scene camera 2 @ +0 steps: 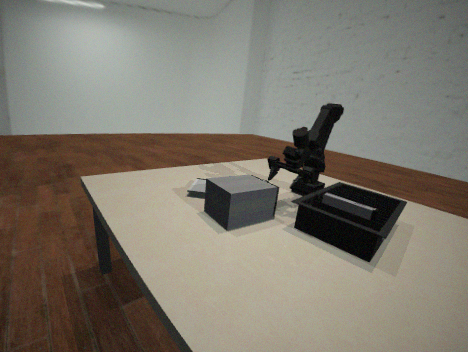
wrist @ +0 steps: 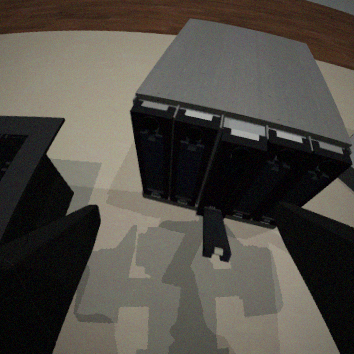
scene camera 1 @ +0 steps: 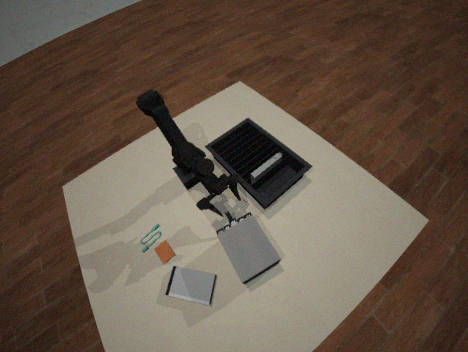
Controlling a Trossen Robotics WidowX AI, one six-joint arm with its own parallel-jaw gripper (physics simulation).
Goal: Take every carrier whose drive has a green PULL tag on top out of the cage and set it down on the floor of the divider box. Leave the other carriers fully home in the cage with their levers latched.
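Places are measured from the arm's base along level axes (x left, y back, z up), in millimetres.
Where they show: gripper, fingertip midpoint: (scene camera 2: pixel 279 183) (wrist: pixel 188 211) (scene camera 1: pixel 231 208).
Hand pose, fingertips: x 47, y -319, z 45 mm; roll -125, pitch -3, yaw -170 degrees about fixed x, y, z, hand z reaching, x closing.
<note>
After its pixels a point has its place.
The grey cage (scene camera 1: pixel 248 250) @[x 5, y -485, z 59 mm] (scene camera 2: pixel 242 202) @[x 80, y -525, z 25 mm] (wrist: pixel 235 70) @[x 24, y -441, z 58 mm] stands on the table with several black carriers side by side in its front. The middle carrier (wrist: pixel 240 165) @[x 15, y -366, z 30 mm] sits slightly forward of its neighbours, and its lever (wrist: pixel 216 235) @[x 24, y -323, z 5 mm] (scene camera 1: pixel 229 217) @[x 24, y -326, z 1 mm] is swung out low toward my gripper. The other levers look folded up against their fronts. Pale labels show along the carriers' top edges; no green tag shows. The black divider box (scene camera 1: pixel 280 143) @[x 408, y -186, z 32 mm] (scene camera 2: pixel 335 235) @[x 304, y -357, z -26 mm] (wrist: pixel 45 135) @[x 158, y -366, z 32 mm] holds one pale grey carrier (scene camera 1: pixel 266 166) @[x 269, y -253, z 49 mm] (scene camera 2: pixel 350 204) @[x 289, y -260, z 45 mm] on edge beside the dividers. My gripper (scene camera 1: pixel 231 207) @[x 47, y -319, z 45 mm] (wrist: pixel 188 211) @[x 47, y -319, z 45 mm] is open and empty in front of the cage.
A flat grey case (scene camera 1: pixel 192 286) @[x -234, y -454, z -34 mm] (scene camera 2: pixel 196 188) @[x -216, y -499, z -34 mm] lies beside the cage. An orange square (scene camera 1: pixel 164 251) @[x -275, y -266, z -56 mm] and a teal cable (scene camera 1: pixel 151 237) @[x -300, y -177, z -56 mm] lie on the table in scene camera 1. The box's near wall stands close to the gripper's left finger in the wrist view.
</note>
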